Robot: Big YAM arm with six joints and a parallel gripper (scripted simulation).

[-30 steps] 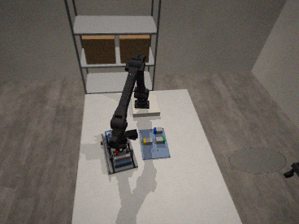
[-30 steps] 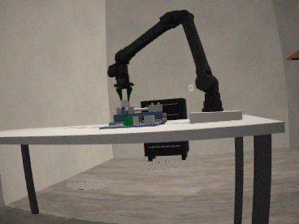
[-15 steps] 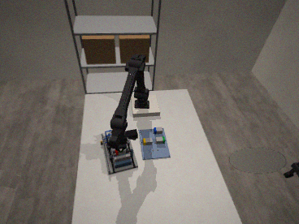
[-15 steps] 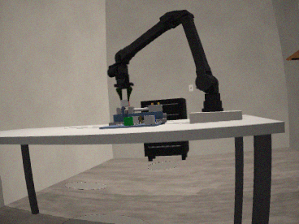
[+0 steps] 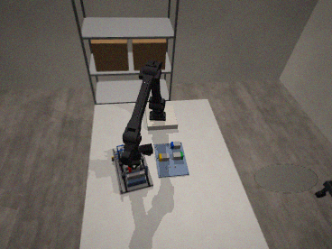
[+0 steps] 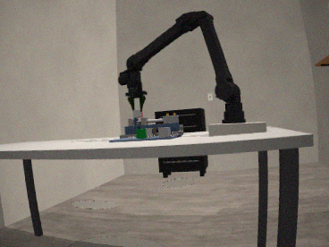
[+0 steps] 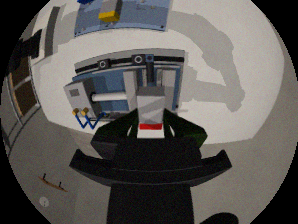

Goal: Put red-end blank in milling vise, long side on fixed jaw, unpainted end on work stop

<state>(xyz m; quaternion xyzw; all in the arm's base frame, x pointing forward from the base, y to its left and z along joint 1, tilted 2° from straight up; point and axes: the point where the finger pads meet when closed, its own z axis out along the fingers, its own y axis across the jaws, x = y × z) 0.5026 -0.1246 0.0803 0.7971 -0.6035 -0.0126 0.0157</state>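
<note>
Right now the red-ended blank is 2 cm below my hand. Also, from my hand: yellow-ended blank 18 cm to the left, 14 cm behind, 11 cm below; then green-ended blank 26 cm to the left, 16 cm behind, 11 cm below; then blue plate 22 cm to the left, 15 cm behind, 13 cm below.
</note>
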